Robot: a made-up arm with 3 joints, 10 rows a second.
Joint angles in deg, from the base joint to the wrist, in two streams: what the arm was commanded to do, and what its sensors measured. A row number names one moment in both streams.
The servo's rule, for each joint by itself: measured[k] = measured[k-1] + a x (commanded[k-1-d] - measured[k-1]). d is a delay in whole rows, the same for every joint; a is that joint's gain. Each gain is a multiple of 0.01, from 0.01 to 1. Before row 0 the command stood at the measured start. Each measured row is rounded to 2 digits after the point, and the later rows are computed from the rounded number. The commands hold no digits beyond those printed.
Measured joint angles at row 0: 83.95 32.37 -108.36
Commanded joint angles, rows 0 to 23: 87.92 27.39 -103.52; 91.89 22.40 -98.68; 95.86 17.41 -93.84; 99.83 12.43 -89.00; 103.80 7.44 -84.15; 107.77 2.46 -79.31; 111.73 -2.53 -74.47; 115.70 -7.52 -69.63; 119.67 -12.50 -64.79; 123.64 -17.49 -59.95; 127.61 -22.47 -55.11; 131.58 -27.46 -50.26; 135.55 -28.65 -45.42; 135.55 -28.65 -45.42; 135.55 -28.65 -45.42; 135.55 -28.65 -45.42; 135.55 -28.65 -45.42; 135.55 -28.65 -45.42; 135.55 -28.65 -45.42; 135.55 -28.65 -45.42; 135.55 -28.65 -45.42; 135.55 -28.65 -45.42; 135.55 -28.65 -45.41; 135.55 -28.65 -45.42
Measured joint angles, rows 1 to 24: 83.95 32.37 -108.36; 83.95 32.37 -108.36; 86.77 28.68 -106.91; 90.41 24.03 -104.44; 94.28 19.13 -101.26; 98.22 14.17 -97.58; 102.18 9.19 -93.55; 106.15 4.21 -89.28; 110.11 -0.78 -84.84; 114.08 -5.77 -80.28; 118.05 -10.75 -75.63; 122.02 -15.74 -70.93; 125.99 -20.72 -66.18; 129.96 -25.71 -61.40; 133.93 -27.89 -56.61; 135.08 -28.45 -53.25; 135.41 -28.60 -50.90; 135.51 -28.64 -49.26; 135.54 -28.65 -48.11; 135.55 -28.65 -47.30; 135.55 -28.65 -46.74; 135.55 -28.65 -46.34; 135.55 -28.65 -46.06; 135.55 -28.65 -45.87
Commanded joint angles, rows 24 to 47: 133.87 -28.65 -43.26; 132.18 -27.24 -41.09; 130.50 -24.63 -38.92; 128.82 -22.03 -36.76; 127.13 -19.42 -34.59; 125.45 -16.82 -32.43; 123.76 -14.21 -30.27; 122.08 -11.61 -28.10; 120.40 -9.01 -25.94; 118.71 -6.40 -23.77; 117.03 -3.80 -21.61; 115.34 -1.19 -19.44; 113.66 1.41 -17.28; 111.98 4.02 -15.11; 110.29 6.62 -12.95; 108.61 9.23 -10.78; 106.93 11.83 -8.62; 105.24 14.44 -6.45; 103.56 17.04 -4.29; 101.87 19.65 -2.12; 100.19 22.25 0.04; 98.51 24.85 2.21; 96.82 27.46 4.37; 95.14 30.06 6.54
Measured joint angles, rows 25 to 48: 135.55 -28.65 -45.73; 135.55 -28.65 -45.64; 134.36 -28.65 -44.93; 132.81 -27.61 -43.78; 131.17 -25.40 -42.32; 129.50 -22.91 -40.65; 127.82 -20.33 -38.83; 126.14 -17.73 -36.91; 124.45 -15.13 -34.92; 122.77 -12.53 -32.87; 121.09 -9.93 -30.79; 119.40 -7.32 -28.68; 117.72 -4.72 -26.56; 116.03 -2.11 -24.42; 114.35 0.49 -22.28; 112.67 3.10 -20.13; 110.98 5.70 -17.98; 109.30 8.31 -15.82; 107.62 10.91 -13.66; 105.93 13.52 -11.50; 104.25 16.12 -9.34; 102.56 18.73 -7.17; 100.88 21.33 -5.01; 99.20 23.93 -2.84
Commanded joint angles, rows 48 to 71: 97.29 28.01 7.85; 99.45 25.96 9.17; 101.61 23.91 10.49; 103.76 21.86 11.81; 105.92 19.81 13.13; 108.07 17.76 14.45; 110.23 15.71 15.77; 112.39 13.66 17.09; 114.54 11.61 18.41; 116.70 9.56 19.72; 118.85 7.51 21.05; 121.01 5.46 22.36; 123.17 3.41 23.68; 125.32 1.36 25.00; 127.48 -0.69 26.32; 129.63 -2.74 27.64; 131.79 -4.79 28.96; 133.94 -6.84 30.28; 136.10 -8.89 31.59; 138.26 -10.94 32.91; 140.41 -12.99 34.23; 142.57 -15.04 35.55; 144.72 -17.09 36.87; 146.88 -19.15 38.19
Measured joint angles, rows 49 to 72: 97.51 26.54 -0.68; 95.83 29.14 1.49; 96.87 28.30 3.40; 98.70 26.57 5.13; 100.77 24.60 6.74; 102.89 22.57 8.26; 105.04 20.53 9.72; 107.19 18.48 11.14; 109.35 16.43 12.53; 111.51 14.38 13.90; 113.66 12.33 15.25; 115.82 10.28 16.59; 117.97 8.23 17.93; 120.13 6.18 19.26; 122.29 4.13 20.59; 124.44 2.08 21.91; 126.60 0.03 23.23; 128.75 -2.02 24.55; 130.91 -4.07 25.87; 133.06 -6.12 27.19; 135.22 -8.17 28.51; 137.38 -10.22 29.83; 139.53 -12.27 31.15; 141.69 -14.32 32.47
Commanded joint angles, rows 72 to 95: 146.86 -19.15 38.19; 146.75 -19.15 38.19; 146.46 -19.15 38.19; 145.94 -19.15 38.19; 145.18 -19.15 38.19; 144.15 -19.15 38.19; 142.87 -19.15 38.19; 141.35 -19.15 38.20; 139.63 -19.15 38.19; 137.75 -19.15 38.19; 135.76 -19.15 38.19; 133.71 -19.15 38.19; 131.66 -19.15 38.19; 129.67 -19.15 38.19; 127.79 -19.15 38.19; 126.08 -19.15 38.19; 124.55 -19.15 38.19; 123.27 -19.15 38.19; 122.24 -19.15 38.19; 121.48 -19.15 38.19; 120.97 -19.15 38.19; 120.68 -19.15 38.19; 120.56 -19.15 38.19; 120.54 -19.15 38.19
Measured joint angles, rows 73 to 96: 143.84 -16.37 33.79; 146.00 -18.43 35.11; 146.61 -18.96 36.03; 146.71 -19.10 36.68; 146.53 -19.14 37.13; 146.11 -19.15 37.45; 145.45 -19.15 37.67; 144.53 -19.15 37.83; 143.35 -19.15 37.94; 141.93 -19.15 38.02; 140.30 -19.15 38.07; 138.49 -19.15 38.11; 136.55 -19.15 38.13; 134.53 -19.15 38.15; 132.49 -19.15 38.16; 130.49 -19.15 38.17; 128.57 -19.15 38.18; 126.80 -19.15 38.18; 125.20 -19.15 38.18; 123.83 -19.15 38.18; 122.70 -19.15 38.18; 121.83 -19.15 38.18; 121.22 -19.15 38.18; 120.84 -19.15 38.18
